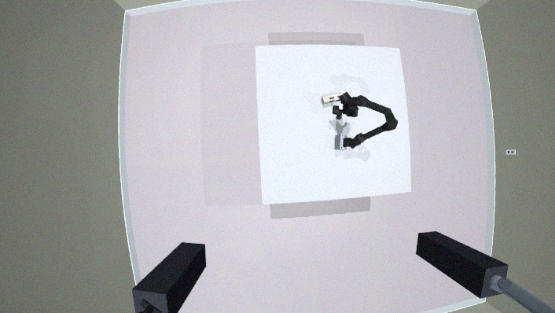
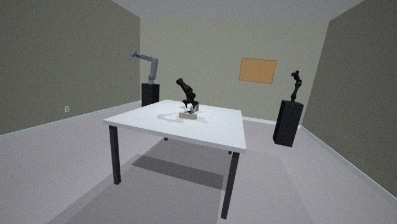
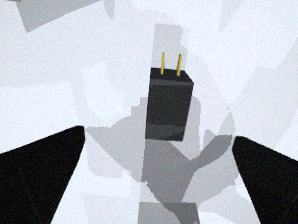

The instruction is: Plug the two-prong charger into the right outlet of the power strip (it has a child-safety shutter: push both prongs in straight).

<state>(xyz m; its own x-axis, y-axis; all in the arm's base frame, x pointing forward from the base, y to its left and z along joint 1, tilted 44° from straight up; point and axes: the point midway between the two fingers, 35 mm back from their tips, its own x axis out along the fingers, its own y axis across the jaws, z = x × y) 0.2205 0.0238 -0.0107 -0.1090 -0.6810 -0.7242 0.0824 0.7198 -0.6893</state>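
Right now my gripper tip is 5 cm above the dark charger, 2 cm short of it and 1 cm to the left of it.
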